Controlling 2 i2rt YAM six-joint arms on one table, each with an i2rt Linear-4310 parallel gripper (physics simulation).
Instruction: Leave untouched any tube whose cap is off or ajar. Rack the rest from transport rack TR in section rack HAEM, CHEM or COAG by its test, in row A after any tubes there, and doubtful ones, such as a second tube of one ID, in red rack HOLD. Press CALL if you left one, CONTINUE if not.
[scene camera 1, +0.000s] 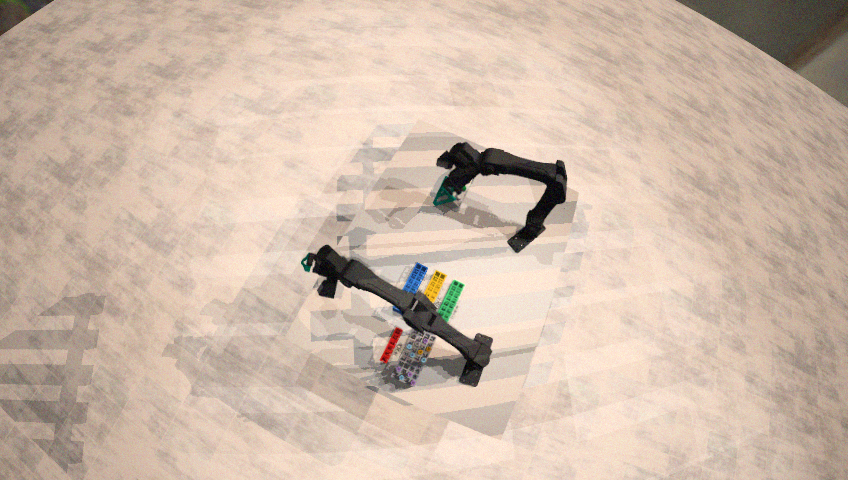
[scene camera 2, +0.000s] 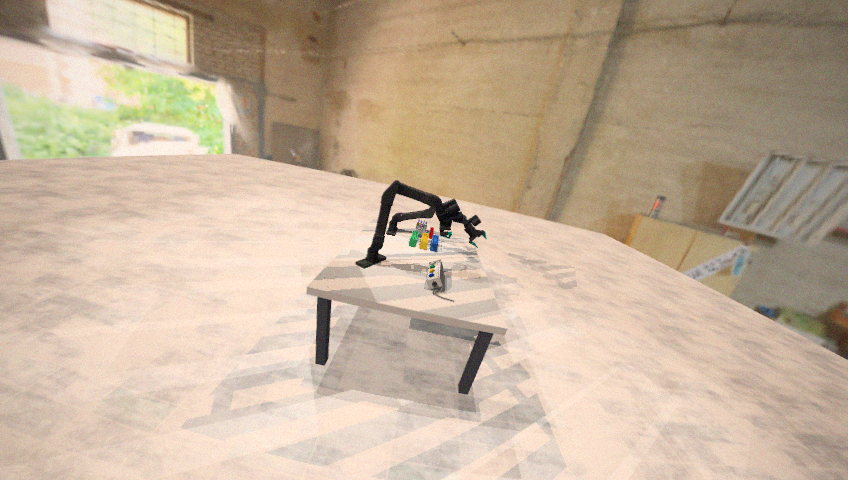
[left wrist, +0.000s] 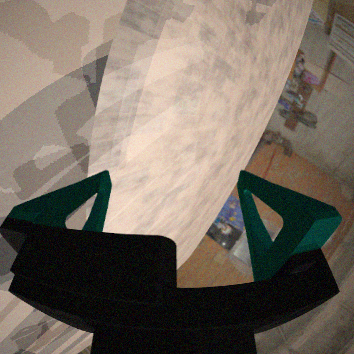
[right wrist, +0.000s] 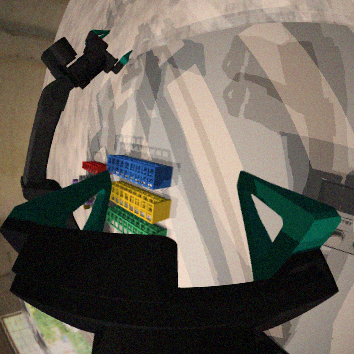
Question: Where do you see my right gripper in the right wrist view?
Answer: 173, 177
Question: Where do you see my left gripper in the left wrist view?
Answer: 173, 176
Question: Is my right gripper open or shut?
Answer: Open.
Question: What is my left gripper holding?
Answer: Nothing.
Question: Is my left gripper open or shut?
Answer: Open.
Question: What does my right gripper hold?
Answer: Nothing.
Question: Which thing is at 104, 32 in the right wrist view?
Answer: My left gripper.
